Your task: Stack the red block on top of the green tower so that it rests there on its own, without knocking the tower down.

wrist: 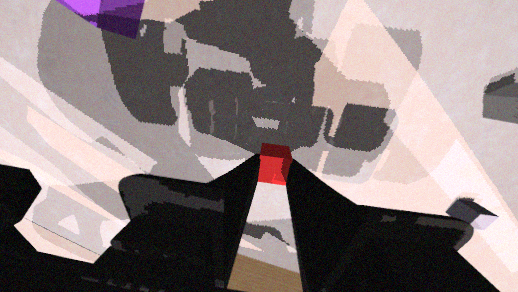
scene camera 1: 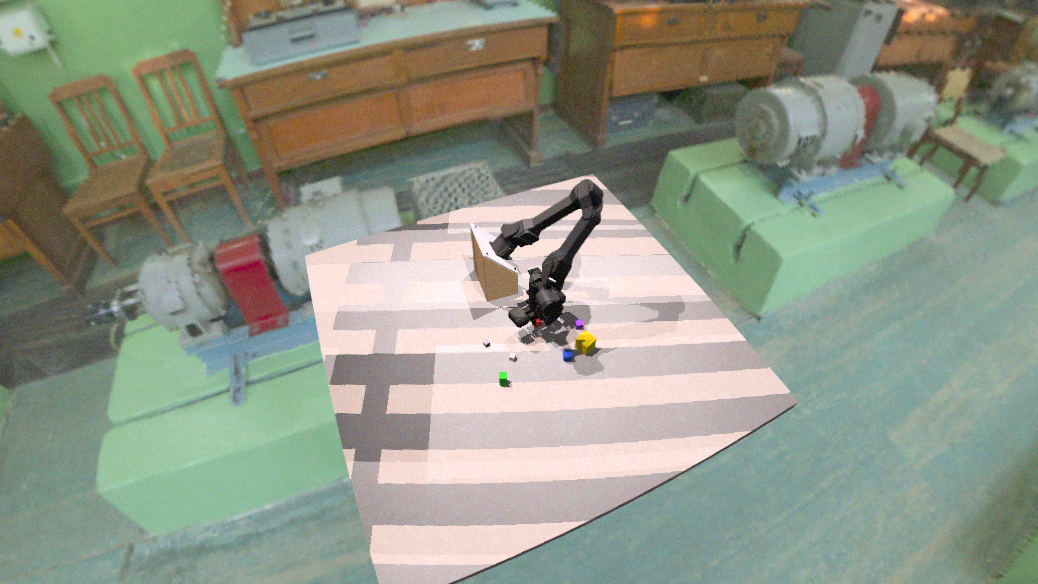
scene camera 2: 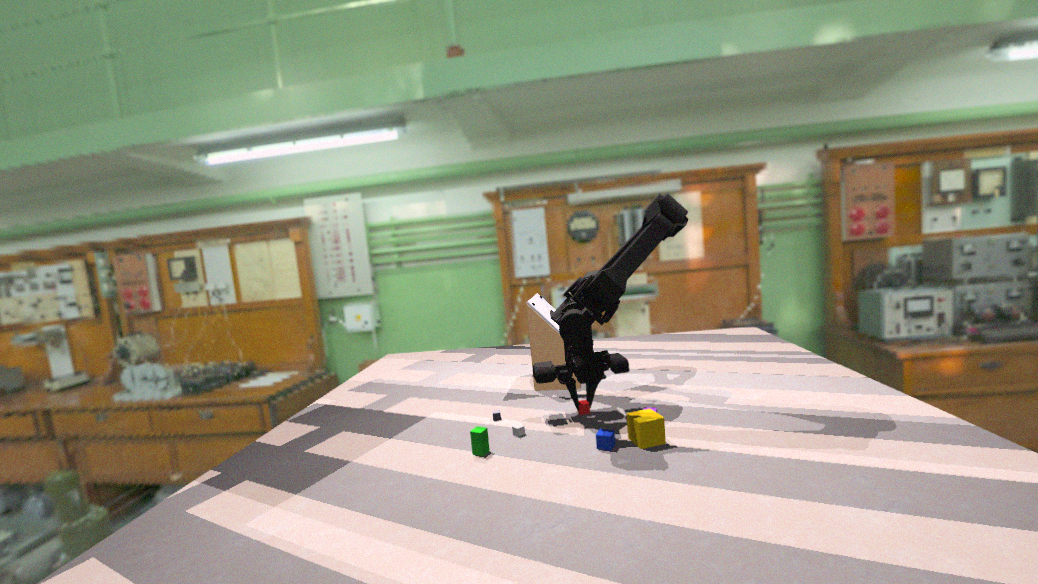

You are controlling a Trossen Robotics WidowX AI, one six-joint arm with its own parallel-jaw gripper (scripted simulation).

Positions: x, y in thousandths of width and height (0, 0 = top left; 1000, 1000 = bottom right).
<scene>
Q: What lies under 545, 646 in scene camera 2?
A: My gripper.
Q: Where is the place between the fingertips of my gripper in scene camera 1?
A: At 517, 552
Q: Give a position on a yellow cube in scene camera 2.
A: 622, 734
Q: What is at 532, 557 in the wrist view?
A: A red block.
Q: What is my gripper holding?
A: A red block.
</scene>
